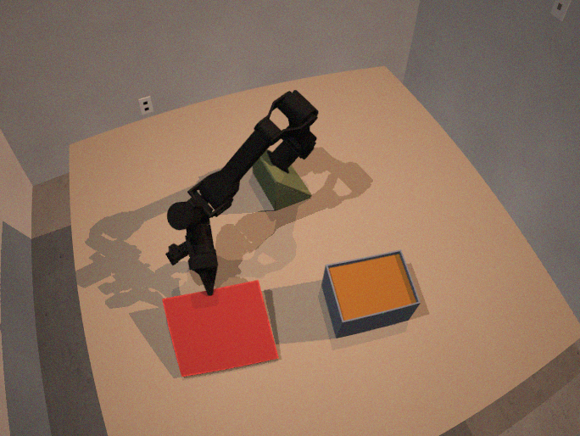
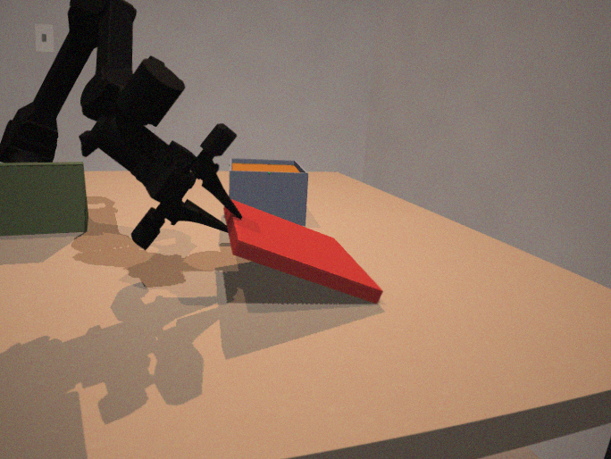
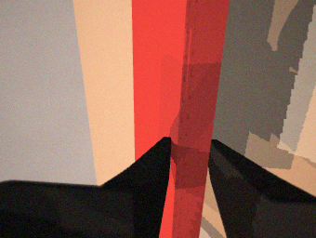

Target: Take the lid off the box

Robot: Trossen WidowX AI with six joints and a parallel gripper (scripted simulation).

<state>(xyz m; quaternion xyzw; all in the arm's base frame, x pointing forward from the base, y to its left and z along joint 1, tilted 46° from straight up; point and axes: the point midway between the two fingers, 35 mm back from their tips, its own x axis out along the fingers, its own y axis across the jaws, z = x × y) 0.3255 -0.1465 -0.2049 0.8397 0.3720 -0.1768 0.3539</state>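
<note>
The red lid is 11 cm ahead of my hand and 5 cm below it. Round my hand: blue storage box: 36 cm to the left, 11 cm ahead, 4 cm below.
</note>
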